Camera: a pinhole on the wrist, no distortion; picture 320 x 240 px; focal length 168.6 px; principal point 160.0 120.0 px. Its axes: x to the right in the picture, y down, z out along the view. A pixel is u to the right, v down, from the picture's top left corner.
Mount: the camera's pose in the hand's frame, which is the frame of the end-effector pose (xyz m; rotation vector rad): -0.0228 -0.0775 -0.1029 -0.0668 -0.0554 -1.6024
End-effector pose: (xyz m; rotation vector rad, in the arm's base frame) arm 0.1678 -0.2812 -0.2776 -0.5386 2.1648 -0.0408
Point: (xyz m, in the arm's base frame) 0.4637 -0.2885 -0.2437
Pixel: 200 35
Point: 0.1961 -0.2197 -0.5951
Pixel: 75 226
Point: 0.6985 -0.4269 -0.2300
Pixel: 276 33
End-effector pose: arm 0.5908 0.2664 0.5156 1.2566 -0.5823 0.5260
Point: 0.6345 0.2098 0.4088
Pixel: 228 96
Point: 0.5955 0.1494 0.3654
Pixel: 232 46
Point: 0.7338 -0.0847 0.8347
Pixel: 125 226
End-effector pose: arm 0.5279 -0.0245 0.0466 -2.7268 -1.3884 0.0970
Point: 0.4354 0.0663 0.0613
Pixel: 261 194
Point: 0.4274 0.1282 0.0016
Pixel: 265 217
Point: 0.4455 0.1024 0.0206
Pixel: 244 217
